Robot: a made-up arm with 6 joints.
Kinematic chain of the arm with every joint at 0, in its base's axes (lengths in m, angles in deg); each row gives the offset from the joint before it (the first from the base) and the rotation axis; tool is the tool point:
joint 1: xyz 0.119 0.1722 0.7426 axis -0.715 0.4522 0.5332
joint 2: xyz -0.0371 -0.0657 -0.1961 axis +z
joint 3: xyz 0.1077 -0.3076 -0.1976 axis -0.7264 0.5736 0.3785
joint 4: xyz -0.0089 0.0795 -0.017 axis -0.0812 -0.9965 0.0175
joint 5: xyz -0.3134 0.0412 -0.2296 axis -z
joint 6: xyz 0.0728 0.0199 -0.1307 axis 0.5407 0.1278 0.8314
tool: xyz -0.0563 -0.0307 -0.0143
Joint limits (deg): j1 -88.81..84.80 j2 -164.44..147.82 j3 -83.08..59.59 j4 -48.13..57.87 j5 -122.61..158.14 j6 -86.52..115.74
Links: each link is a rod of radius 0.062 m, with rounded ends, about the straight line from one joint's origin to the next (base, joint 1, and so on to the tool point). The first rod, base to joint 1, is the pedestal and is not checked.
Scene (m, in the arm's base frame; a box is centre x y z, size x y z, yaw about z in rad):
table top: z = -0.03
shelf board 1: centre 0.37 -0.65 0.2 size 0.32 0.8 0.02 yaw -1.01
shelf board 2: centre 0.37 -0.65 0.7 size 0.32 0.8 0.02 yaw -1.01
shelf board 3: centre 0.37 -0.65 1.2 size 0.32 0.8 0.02 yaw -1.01
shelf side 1: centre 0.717 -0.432 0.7 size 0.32 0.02 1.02 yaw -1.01
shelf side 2: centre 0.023 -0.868 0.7 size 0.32 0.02 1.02 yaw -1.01
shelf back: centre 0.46 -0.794 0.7 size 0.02 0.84 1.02 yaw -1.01
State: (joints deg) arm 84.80 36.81 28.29 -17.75 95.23 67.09
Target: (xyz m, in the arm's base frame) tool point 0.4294 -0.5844 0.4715
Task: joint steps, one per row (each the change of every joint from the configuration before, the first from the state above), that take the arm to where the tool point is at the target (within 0.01 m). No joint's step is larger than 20 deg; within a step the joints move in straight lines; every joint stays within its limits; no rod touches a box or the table.
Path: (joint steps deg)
1: -13.44 3.67 13.77 -15.19 0.65 -3.50
2: -13.44 3.66 13.78 -15.19 0.64 -3.50
3: -16.22 6.82 -0.72 0.00 -0.92 -2.86
4: -16.21 6.82 -0.71 0.00 -0.93 -2.86
5: -16.22 6.82 -0.72 0.00 -0.92 -2.86
6: -16.21 6.82 -0.71 0.00 -0.92 -2.86
7: -16.22 6.82 -0.72 0.00 -0.92 -2.86
8: 19.53 -2.33 -8.44 9.02 -0.44 4.90
9: 19.53 -2.33 -8.44 9.03 -0.44 4.89
10: 19.52 -2.33 -8.45 9.02 -0.43 4.89
11: 19.53 -2.33 -8.44 9.03 -0.44 4.89

